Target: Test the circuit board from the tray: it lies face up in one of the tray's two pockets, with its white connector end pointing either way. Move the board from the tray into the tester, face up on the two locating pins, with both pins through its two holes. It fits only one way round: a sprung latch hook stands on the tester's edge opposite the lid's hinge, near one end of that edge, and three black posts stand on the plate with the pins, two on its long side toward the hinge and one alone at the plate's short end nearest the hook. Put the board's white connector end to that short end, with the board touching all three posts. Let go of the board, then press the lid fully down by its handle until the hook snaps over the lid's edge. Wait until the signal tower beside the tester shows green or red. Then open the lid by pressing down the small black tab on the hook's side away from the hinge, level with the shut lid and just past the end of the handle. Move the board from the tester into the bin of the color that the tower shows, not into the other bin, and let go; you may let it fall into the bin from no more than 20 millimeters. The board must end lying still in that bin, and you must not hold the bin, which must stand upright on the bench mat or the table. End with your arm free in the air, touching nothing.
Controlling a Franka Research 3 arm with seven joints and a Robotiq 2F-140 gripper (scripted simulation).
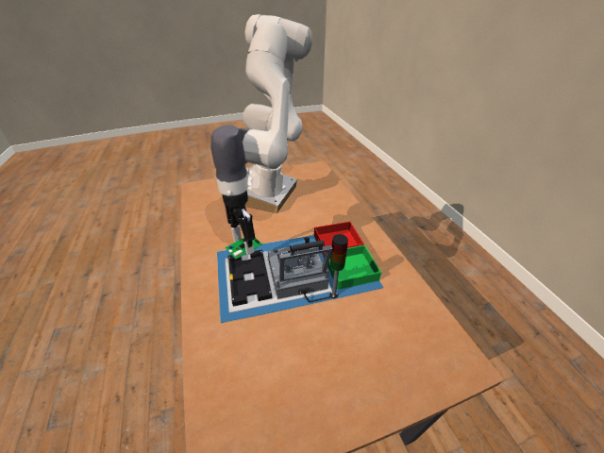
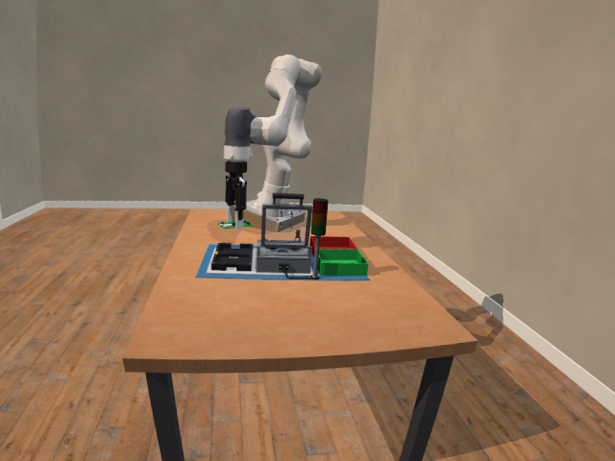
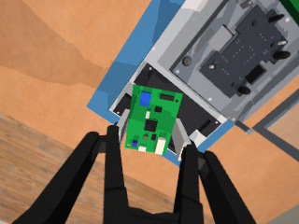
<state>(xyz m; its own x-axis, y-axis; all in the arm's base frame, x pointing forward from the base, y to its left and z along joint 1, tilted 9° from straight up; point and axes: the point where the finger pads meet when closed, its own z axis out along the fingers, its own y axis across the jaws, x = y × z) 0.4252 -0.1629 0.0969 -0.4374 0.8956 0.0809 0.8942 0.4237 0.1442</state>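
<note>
My hand is 2 cm above the green circuit board. From my hand the other things lie so: tester lid 19 cm ahead, 17 cm to the left, 4 cm above; then red bin 37 cm to the left, 13 cm below, 4 cm behind; then dark plate 17 cm to the left, 7 cm below, 7 cm ahead.
</note>
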